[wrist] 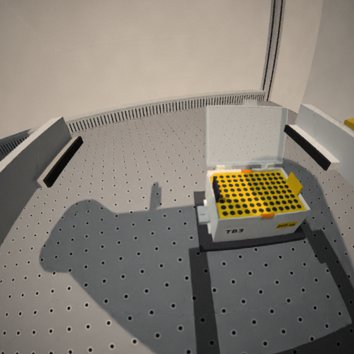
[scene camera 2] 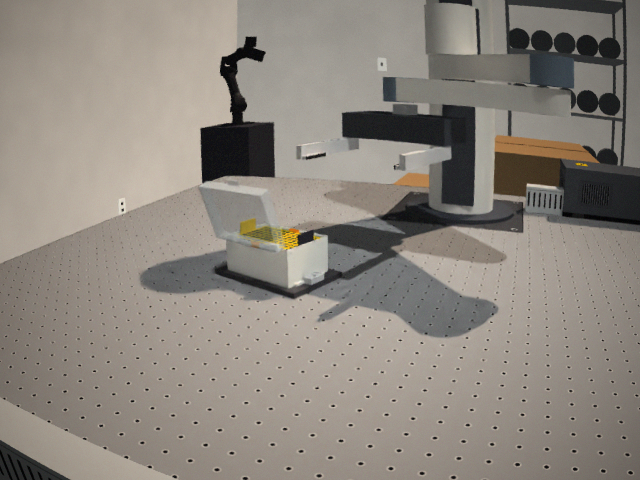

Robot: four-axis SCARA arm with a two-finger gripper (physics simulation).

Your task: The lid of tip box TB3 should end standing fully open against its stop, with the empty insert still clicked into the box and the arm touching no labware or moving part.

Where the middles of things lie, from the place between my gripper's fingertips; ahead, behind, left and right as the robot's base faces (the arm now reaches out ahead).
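Taking the yellow insert (wrist: 240, 194) first, I find my hand 10 cm to the left of it, 1 cm short of it and 11 cm above it. The clear lid (wrist: 244, 134) is 8 cm ahead of my hand, 12 cm to the right of it and 7 cm below it.
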